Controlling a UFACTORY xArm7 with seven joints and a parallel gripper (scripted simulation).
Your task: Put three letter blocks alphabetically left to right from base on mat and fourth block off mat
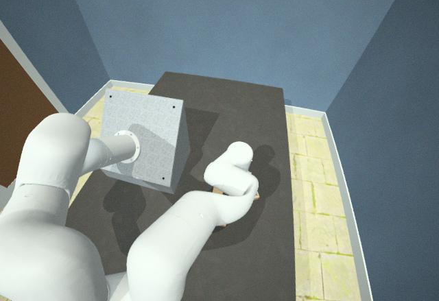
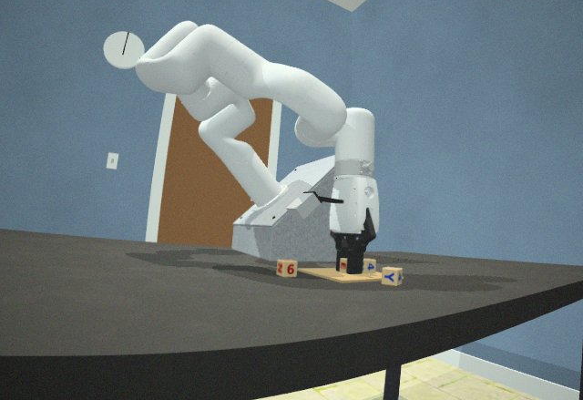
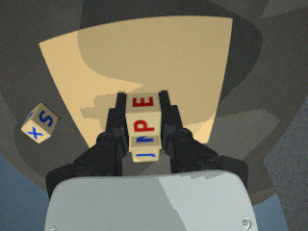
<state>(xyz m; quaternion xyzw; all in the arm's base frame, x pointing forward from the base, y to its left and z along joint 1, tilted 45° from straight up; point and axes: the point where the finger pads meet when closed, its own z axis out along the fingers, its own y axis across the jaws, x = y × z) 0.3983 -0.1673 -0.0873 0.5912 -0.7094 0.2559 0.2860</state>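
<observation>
My gripper is now 20 mm above the tan mat. From my hand the other things lie so: block: 10 mm ahead, 40 mm to the left, 10 mm below.
</observation>
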